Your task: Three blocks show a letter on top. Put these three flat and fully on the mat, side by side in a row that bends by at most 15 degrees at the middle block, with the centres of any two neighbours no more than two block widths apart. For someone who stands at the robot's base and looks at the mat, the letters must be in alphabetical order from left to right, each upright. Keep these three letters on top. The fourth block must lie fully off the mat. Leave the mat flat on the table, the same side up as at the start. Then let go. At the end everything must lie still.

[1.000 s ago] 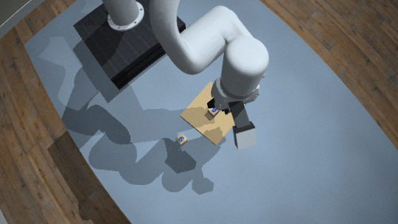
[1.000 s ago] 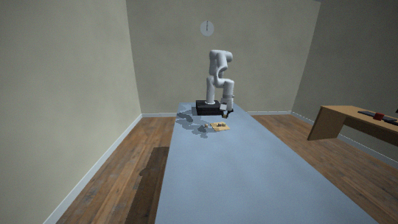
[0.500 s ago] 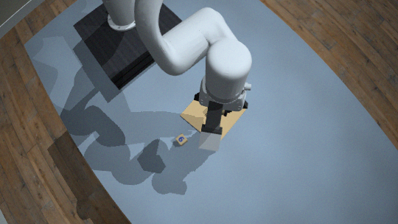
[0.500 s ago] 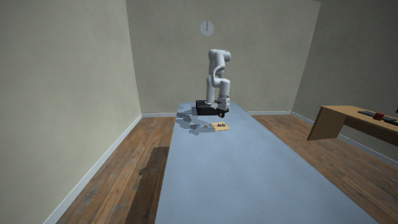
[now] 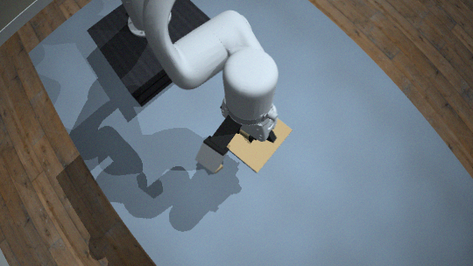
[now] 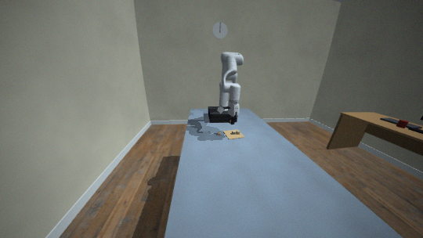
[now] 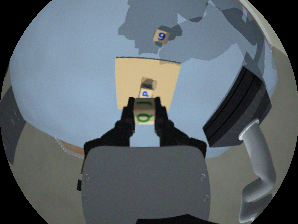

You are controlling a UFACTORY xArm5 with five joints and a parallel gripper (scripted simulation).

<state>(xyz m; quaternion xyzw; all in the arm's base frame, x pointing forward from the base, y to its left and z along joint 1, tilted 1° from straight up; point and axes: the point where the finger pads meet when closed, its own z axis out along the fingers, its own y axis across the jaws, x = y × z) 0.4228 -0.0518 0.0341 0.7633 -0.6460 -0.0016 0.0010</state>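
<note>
Right now my hand is 1 cm past the tan mat, 3 cm to the right of it and 12 cm above it. The rest, counted from my hand: block: 1 cm behind, 7 cm to the left, 11 cm below.
</note>
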